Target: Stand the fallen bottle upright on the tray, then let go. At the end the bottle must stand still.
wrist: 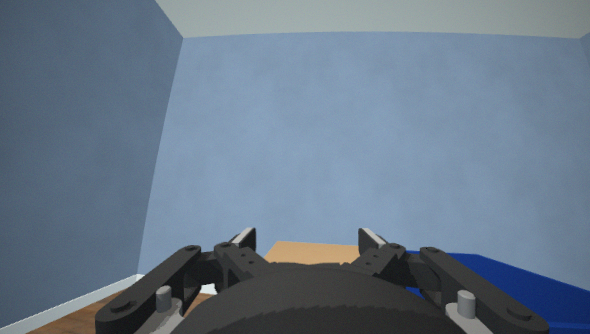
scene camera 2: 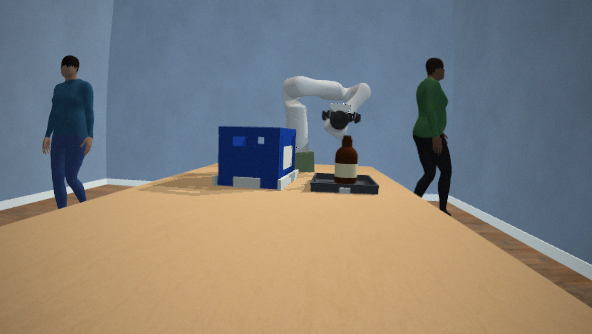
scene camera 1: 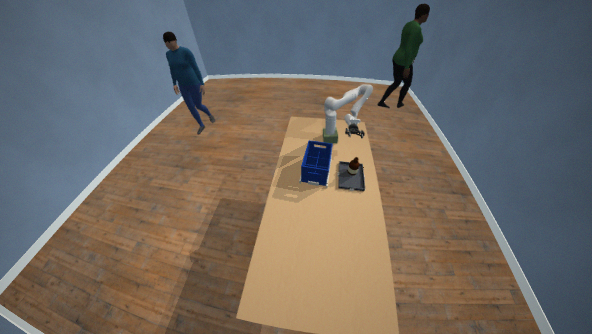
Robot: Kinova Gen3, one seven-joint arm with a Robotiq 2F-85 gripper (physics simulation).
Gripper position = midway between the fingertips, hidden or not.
Observation:
In view: the gripper [wrist: 306, 239], a blue crate [scene camera 2: 239, 154], a dark grey tray [scene camera 2: 321, 182] and a brown bottle [scene camera 2: 346, 159].
The blue crate is seen too in scene camera 1 [scene camera 1: 315, 167].

